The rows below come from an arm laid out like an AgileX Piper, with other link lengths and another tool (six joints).
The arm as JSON. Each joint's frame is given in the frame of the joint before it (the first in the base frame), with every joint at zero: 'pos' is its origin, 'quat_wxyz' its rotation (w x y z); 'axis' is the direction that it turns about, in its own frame. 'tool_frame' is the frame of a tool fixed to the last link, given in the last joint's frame.
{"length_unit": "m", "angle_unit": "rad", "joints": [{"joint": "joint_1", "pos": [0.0, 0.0, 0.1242], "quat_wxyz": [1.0, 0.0, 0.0, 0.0], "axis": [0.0, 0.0, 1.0]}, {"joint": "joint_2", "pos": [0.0, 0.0, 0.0], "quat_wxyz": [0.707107, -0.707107, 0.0, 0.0], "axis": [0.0, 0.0, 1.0]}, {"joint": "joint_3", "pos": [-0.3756, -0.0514, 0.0], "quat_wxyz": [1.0, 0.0, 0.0, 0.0], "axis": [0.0, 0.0, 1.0]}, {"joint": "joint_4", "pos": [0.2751, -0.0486, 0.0], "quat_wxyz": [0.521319, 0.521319, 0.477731, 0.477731], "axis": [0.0, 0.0, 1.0]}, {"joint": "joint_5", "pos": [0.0, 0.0, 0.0], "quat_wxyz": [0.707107, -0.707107, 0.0, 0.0], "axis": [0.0, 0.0, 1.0]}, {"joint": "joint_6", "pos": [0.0, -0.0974, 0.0], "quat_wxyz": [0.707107, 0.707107, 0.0, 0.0], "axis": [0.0, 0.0, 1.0]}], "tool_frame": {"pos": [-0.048, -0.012, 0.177], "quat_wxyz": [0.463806, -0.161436, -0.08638, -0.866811]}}
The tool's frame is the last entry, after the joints.
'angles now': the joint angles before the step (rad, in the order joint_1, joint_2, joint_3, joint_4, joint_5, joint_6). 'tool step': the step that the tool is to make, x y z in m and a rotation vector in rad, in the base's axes. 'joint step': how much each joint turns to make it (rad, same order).
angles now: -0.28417 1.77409 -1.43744 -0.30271 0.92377 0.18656
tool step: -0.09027 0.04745 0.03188 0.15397 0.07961 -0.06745
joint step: -0.00001 -0.19328 0.05328 0.14580 0.26237 -0.01852
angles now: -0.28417 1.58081 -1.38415 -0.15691 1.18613 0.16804
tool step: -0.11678 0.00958 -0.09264 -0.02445 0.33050 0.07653
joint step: 0.00000 -0.07265 0.35701 -0.11143 0.01637 -0.05330
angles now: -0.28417 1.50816 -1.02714 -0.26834 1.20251 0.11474
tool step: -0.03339 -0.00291 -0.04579 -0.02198 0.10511 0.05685
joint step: -0.00284 0.02147 0.15802 -0.07156 -0.08959 -0.00279
